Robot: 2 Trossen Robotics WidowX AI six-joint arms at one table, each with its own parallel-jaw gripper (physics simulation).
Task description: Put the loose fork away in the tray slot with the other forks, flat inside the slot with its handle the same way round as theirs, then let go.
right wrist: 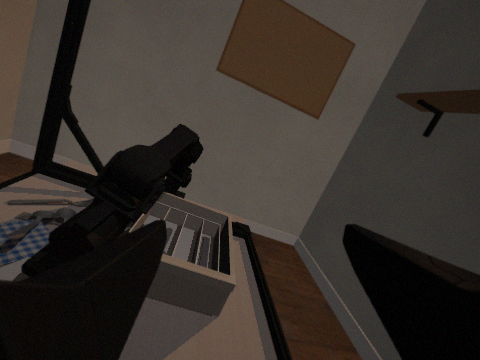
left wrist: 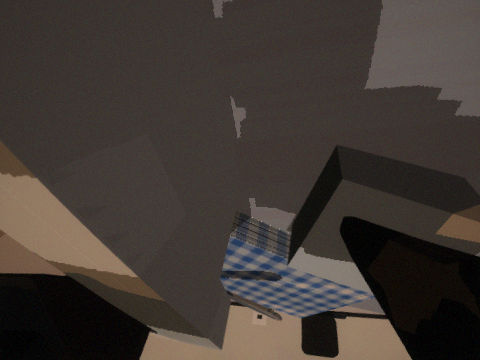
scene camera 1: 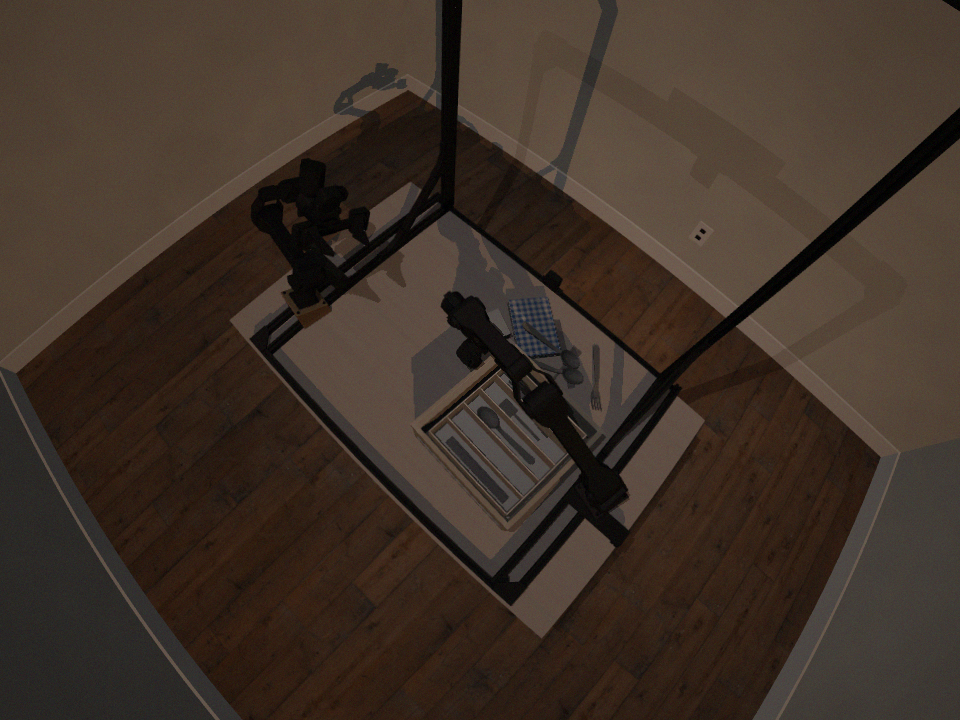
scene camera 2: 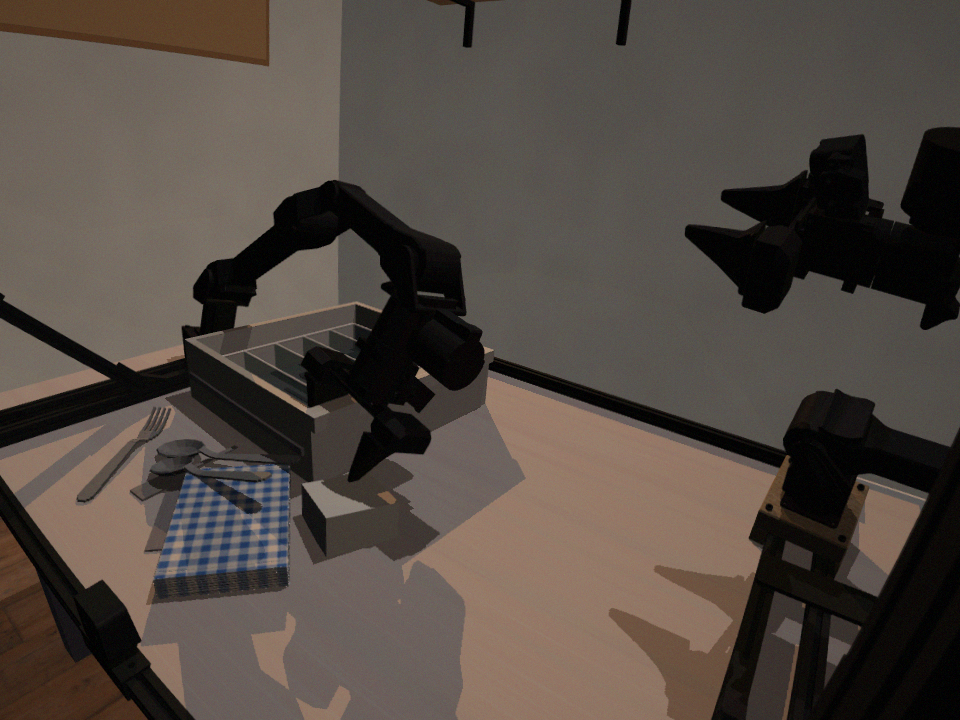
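Note:
The loose fork [scene camera 1: 595, 373] [scene camera 2: 108, 471] [right wrist: 40, 202] lies on the table beside the cutlery tray [scene camera 1: 457, 471] [scene camera 2: 248, 403] [right wrist: 195, 285], apart from it. In scene camera 1 its tines point toward the bottom of the picture. The left arm hides part of the tray; I cannot make out the other forks. My left gripper [scene camera 2: 333, 437] [left wrist: 259, 228] is open and empty, low by the near tray corner, with one finger in front of a grey block. It is apart from the fork. My right gripper [scene camera 1: 348, 248] [scene camera 2: 706, 211] [right wrist: 255, 231] is open and empty, high above the table's far side from the tray.
A blue checked napkin stack [scene camera 1: 532, 313] [scene camera 2: 221, 534] [left wrist: 300, 292] lies near the fork. Two spoons [scene camera 1: 572, 358] [scene camera 2: 182, 447] lie between them, their handles toward the napkin and tray. The grey block [scene camera 2: 348, 519] [left wrist: 390, 190] stands beside the napkin. A dark frame [scene camera 2: 535, 372] edges the table.

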